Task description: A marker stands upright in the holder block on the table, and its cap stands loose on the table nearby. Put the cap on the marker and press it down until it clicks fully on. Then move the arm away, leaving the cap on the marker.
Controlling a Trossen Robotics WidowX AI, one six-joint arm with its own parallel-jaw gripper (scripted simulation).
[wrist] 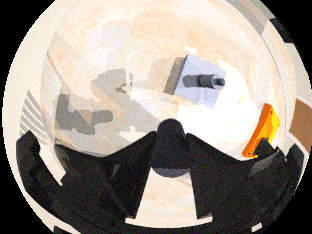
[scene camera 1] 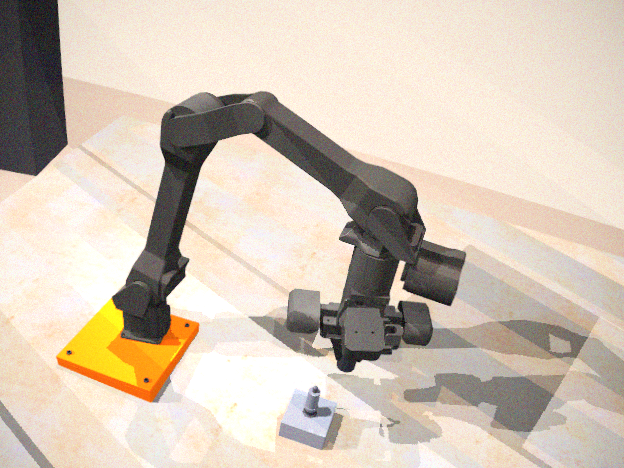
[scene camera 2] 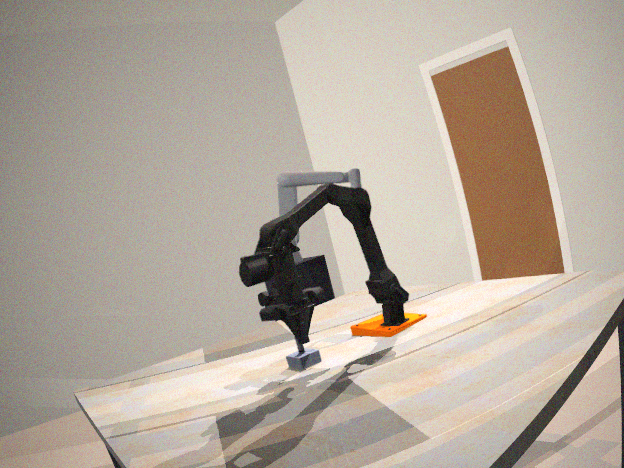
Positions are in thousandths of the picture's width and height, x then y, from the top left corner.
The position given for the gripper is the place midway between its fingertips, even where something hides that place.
Scene:
The gripper shows in the wrist view (550,583), in scene camera 1 (557,768) and in scene camera 2 (485,721).

